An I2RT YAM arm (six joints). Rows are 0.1 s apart.
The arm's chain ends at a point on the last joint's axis. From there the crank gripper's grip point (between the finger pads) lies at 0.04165 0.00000 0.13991 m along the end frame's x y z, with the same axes.
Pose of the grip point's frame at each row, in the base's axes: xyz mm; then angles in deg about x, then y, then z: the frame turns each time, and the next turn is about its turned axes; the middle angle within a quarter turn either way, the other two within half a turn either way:
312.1 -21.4 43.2 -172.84 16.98 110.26
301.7 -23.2 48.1 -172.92 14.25 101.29
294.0 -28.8 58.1 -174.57 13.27 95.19
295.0 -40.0 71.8 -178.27 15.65 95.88
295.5 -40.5 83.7 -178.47 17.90 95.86
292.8 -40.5 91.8 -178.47 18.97 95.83
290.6 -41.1 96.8 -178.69 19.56 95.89
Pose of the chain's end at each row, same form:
285.0 0.2 185.0 -172.84 16.98 110.26
275.2 0.4 189.7 -172.92 14.25 101.29
265.6 -0.5 198.4 -174.57 13.27 95.19
261.4 -2.7 208.9 -178.27 15.65 95.88
256.5 -2.7 219.2 -178.47 17.90 95.86
251.3 -2.6 226.5 -178.47 18.97 95.83
247.8 -2.7 231.0 -178.69 19.56 95.89

